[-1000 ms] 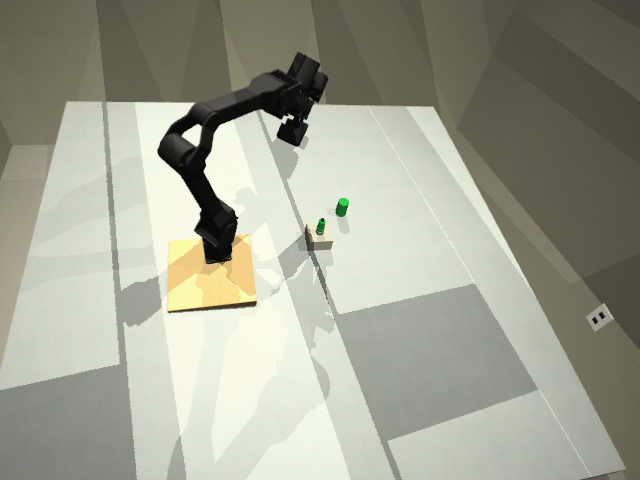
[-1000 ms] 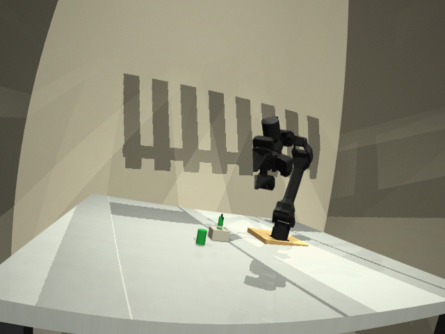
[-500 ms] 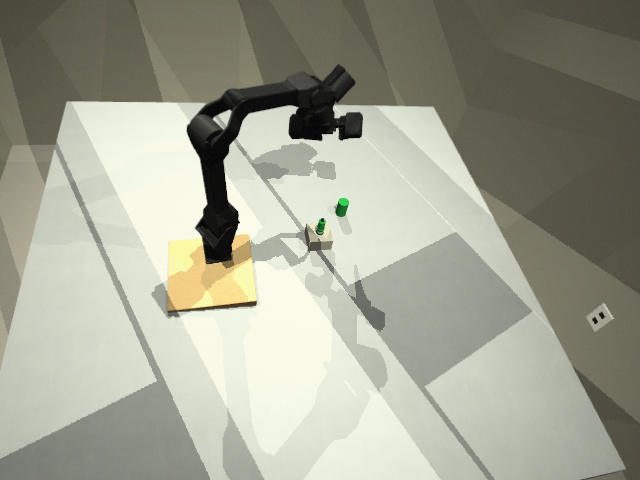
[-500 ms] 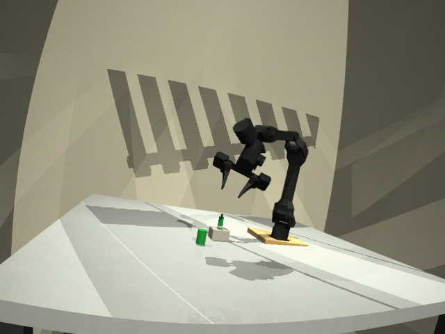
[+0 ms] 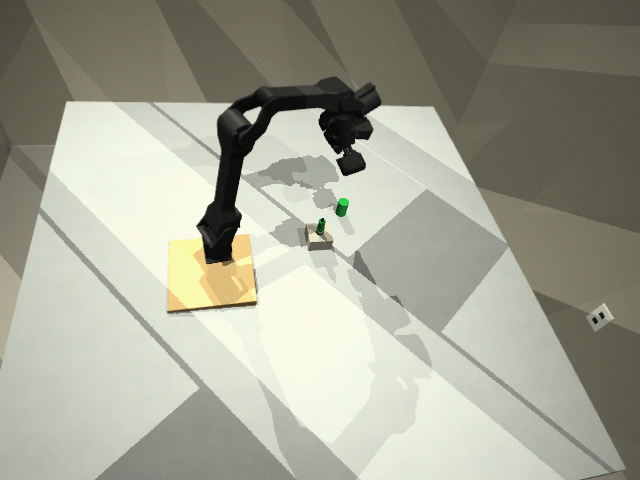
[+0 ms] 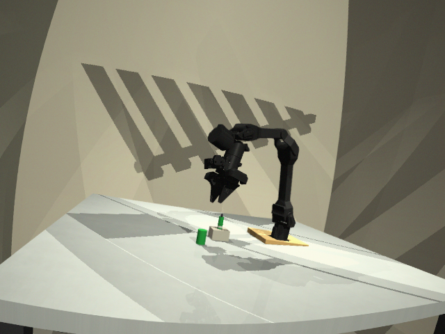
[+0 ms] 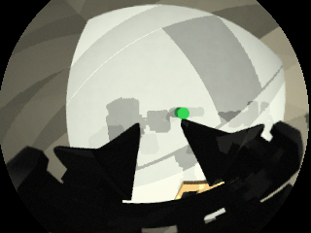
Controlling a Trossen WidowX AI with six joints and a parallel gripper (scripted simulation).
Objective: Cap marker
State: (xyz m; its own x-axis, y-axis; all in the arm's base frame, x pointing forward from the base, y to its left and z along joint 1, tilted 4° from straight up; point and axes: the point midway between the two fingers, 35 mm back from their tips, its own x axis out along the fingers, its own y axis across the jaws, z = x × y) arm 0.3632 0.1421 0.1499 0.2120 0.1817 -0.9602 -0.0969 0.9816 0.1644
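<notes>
Now: the green cap 13 cm below my gripper tip, 6 cm to the right of it and 1 cm ahead of it. The rest, counted from my gripper tip: holder block 15 cm to the right, 13 cm below, 9 cm behind.
</notes>
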